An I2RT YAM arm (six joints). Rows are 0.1 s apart.
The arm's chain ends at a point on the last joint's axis. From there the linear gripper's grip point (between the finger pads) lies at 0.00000 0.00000 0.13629 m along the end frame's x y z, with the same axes.
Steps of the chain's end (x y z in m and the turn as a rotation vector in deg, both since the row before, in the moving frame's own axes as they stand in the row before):
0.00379, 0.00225, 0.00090, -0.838, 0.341, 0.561
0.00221, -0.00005, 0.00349, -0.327, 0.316, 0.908
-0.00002, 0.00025, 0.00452, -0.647, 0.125, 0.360
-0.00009, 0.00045, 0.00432, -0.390, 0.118, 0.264
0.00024, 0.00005, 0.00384, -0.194, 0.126, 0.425
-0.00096, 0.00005, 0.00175, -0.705, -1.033, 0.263
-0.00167, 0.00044, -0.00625, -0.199, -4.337, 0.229
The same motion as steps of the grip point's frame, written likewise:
0.00459, 0.00425, 0.00088, -0.838, 0.341, 0.561
0.00296, 0.00073, 0.00349, -0.327, 0.316, 0.908
0.00027, 0.00179, 0.00451, -0.647, 0.125, 0.360
0.00019, 0.00138, 0.00432, -0.390, 0.118, 0.264
0.00054, 0.00051, 0.00384, -0.194, 0.126, 0.425
-0.00342, 0.00172, 0.00172, -0.705, -1.033, 0.263
-0.01198, 0.00089, -0.00664, -0.199, -4.337, 0.229

